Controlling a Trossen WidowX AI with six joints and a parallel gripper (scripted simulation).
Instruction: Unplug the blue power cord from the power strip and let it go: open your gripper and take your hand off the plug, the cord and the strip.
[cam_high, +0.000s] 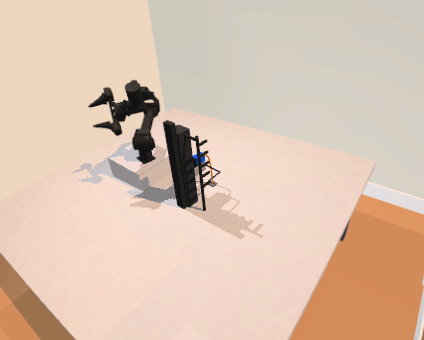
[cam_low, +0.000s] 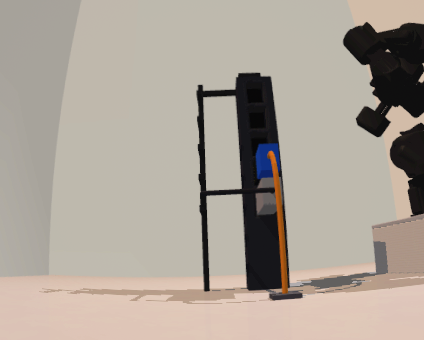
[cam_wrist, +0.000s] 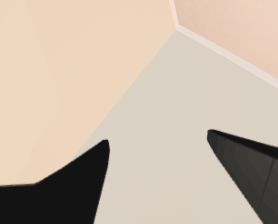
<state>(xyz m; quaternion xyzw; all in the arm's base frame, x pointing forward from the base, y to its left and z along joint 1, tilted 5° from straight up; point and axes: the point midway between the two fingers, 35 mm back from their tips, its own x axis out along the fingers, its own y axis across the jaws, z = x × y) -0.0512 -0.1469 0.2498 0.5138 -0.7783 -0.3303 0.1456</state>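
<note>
Now: the blue plug 33 cm ahead of my gripper tip, 24 cm to the left of it and 17 cm below it. From my gripper tip the other things lie so: grey foot 32 cm ahead, 32 cm to the left, 34 cm below.
</note>
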